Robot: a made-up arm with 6 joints.
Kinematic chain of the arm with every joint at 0, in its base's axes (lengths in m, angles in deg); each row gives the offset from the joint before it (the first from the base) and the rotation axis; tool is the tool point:
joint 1: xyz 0 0 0.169 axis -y
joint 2: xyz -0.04 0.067 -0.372 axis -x
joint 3: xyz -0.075 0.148 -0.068 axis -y
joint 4: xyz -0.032 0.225 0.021 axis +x
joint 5: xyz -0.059 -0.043 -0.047 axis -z
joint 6: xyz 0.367 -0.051 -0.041 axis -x
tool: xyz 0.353 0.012 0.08
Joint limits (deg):
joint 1: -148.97..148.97
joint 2: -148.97..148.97
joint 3: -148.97..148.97
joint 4: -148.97..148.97
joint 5: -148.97..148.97
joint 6: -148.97..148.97
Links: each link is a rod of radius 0.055 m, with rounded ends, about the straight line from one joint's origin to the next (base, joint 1, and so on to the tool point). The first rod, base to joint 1, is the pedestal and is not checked.
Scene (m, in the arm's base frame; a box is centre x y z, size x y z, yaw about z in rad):
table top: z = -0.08
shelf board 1: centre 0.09 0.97 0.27 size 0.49 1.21 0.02 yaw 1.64
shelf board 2: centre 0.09 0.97 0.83 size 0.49 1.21 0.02 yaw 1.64
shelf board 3: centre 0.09 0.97 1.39 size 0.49 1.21 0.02 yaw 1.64
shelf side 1: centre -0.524 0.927 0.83 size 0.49 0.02 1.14 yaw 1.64
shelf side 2: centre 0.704 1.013 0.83 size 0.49 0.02 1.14 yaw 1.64
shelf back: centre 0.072 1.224 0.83 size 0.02 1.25 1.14 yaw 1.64
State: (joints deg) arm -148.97 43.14 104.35 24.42 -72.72 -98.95
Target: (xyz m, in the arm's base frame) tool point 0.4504 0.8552 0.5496
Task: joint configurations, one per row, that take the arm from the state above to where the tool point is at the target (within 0.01 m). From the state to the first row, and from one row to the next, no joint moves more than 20 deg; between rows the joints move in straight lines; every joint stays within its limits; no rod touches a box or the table.
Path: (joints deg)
1: -148.97 52.88 113.27 27.77 -53.31 -86.04
2: -148.97 62.63 122.20 31.13 -33.90 -73.13
3: -148.97 72.37 131.12 34.48 -14.48 -60.23
4: -148.97 82.11 140.05 37.84 4.93 -47.32
5: -148.97 91.85 148.97 41.19 24.34 -34.41
6: -146.01 73.62 139.90 45.42 10.51 -44.49
7: -143.04 55.38 130.82 49.66 -3.32 -54.56
8: -140.08 37.14 121.75 53.90 -17.15 -64.64
9: -137.11 18.91 112.67 58.13 -30.98 -74.72
10: -134.15 0.67 103.60 62.37 -44.80 -84.79
11: -131.18 -17.57 94.52 66.60 -58.63 -94.87
12: -148.97 -12.42 98.44 50.49 -73.79 -98.14

